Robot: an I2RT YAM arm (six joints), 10 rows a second.
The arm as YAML. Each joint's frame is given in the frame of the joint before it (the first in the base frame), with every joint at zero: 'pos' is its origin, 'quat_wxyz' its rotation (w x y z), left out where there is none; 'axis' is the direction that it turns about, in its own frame. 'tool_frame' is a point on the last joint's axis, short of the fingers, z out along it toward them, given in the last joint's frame.
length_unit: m
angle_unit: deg
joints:
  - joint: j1
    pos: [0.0, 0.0, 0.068]
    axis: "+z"
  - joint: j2
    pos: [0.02, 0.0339, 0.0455]
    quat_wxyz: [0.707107, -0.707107, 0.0, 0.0]
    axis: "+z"
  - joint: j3
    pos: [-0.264, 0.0, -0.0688]
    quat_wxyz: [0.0, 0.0, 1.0, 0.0]
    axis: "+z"
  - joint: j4
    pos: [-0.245, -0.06, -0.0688]
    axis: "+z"
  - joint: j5
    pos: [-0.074, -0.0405, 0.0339]
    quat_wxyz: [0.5, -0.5, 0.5, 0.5]
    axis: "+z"
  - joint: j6
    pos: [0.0, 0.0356, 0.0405]
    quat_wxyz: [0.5, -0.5, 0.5, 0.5]
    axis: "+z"
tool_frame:
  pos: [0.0, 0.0, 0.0]
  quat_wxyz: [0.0, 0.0, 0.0, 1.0]
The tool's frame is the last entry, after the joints.
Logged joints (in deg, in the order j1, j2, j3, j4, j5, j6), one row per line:
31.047, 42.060, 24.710, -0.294, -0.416, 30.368
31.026, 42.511, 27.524, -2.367, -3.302, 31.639
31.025, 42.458, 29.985, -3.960, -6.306, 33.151
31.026, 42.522, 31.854, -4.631, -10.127, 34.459
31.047, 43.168, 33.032, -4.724, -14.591, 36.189
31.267, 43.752, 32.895, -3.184, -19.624, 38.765
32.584, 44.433, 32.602, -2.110, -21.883, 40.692
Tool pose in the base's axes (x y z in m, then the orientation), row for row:
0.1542, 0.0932, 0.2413, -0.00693, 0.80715, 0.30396, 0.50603
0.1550, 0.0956, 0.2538, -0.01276, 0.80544, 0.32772, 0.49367
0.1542, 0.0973, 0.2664, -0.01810, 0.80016, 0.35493, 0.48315
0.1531, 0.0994, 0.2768, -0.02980, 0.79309, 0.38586, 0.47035
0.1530, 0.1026, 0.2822, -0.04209, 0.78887, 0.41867, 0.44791
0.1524, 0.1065, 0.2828, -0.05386, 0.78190, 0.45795, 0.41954
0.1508, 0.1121, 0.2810, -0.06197, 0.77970, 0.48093, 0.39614
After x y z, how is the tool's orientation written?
As a quaternion, x y z w.
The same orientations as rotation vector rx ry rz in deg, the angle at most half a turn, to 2 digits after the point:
-0.96, 111.55, 42.01
-1.77, 111.91, 45.54
-2.53, 111.70, 49.55
-4.18, 111.34, 54.17
-5.97, 111.86, 59.37
-7.74, 112.31, 65.78
-9.00, 113.22, 69.83

